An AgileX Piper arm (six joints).
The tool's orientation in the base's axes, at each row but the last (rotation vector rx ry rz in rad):
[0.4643, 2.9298, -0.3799]
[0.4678, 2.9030, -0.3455]
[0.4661, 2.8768, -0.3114]
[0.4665, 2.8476, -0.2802]
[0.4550, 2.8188, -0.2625]
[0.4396, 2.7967, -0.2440]
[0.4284, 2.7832, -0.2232]
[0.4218, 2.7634, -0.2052]
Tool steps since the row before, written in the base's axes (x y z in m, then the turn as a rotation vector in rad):
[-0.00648, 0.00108, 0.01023, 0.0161, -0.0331, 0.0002]
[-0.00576, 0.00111, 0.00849, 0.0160, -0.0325, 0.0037]
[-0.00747, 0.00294, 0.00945, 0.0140, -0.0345, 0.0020]
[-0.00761, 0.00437, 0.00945, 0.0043, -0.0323, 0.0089]
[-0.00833, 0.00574, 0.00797, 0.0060, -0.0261, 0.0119]
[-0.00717, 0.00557, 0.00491, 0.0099, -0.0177, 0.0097]
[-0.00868, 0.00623, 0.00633, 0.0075, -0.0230, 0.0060]
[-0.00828, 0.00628, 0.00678, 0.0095, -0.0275, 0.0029]
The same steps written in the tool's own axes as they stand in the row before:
[0.00449, -0.00338, -0.01078, -0.0246, -0.0253, 0.0105]
[0.00389, -0.00255, -0.00921, -0.0250, -0.0255, 0.0070]
[0.00552, -0.00138, -0.01102, -0.0234, -0.0277, 0.0088]
[0.00574, 0.00012, -0.01155, -0.0156, -0.0299, -0.0003]
[0.00687, 0.00154, -0.01078, -0.0163, -0.0240, -0.0041]
[0.00648, 0.00233, -0.00769, -0.0169, -0.0146, -0.0028]
[0.00743, 0.00247, -0.00964, -0.0149, -0.0199, 0.0011]
[0.00674, 0.00274, -0.01005, -0.0168, -0.0233, 0.0054]

